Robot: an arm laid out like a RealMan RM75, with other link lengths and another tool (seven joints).
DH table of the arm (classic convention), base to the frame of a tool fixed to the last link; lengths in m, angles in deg. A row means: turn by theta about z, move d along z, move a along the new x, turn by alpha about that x. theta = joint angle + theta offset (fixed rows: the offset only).
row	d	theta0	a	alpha
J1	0.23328	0	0	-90
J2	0	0	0	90
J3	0.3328	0	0	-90
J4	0	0	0	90
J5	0.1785	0	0	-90
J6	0	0	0	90
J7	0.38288	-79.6	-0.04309	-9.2
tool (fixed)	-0.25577	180	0	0
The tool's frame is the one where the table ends.
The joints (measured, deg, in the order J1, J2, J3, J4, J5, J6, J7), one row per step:
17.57, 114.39, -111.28, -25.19, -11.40, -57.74, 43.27
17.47, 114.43, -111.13, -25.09, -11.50, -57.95, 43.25
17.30, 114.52, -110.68, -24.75, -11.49, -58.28, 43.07
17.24, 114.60, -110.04, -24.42, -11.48, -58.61, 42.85
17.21, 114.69, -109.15, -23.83, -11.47, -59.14, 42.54
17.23, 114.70, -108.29, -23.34, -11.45, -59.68, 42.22
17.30, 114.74, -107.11, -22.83, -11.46, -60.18, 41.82
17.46, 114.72, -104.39, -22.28, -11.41, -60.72, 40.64
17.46, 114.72, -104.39, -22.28, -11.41, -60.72, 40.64
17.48, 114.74, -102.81, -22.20, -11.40, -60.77, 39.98
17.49, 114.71, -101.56, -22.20, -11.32, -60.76, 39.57
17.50, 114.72, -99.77, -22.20, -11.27, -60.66, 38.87
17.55, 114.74, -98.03, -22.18, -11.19, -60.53, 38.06
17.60, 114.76, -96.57, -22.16, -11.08, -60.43, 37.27
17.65, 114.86, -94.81, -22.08, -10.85, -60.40, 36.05
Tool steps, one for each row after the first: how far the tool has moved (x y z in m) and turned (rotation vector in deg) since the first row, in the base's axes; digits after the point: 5 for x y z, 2 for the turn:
0.00044, -0.00078, 0.00013, 0.06, 0.08, -0.02
0.00203, -0.00169, 0.00088, 0.44, 0.19, -0.31
0.00320, -0.00169, 0.00223, 1.00, 0.31, -0.54
0.00507, -0.00163, 0.00418, 1.76, 0.43, -0.86
0.00659, -0.00124, 0.00667, 2.56, 0.52, -1.03
0.00813, -0.00015, 0.00970, 3.62, 0.61, -1.28
0.01081, 0.00355, 0.01721, 6.33, 0.46, -1.77
0.01081, 0.00355, 0.01721, 6.33, 0.46, -1.77
0.01220, 0.00569, 0.02128, 7.90, 0.35, -2.15
0.01347, 0.00759, 0.02510, 9.17, 0.35, -2.55
0.01524, 0.01010, 0.02992, 10.95, 0.21, -3.12
0.01689, 0.01261, 0.03447, 12.71, -0.03, -3.66
0.01827, 0.01464, 0.03829, 14.25, -0.30, -4.09
0.01980, 0.01663, 0.04237, 16.21, -0.72, -4.57

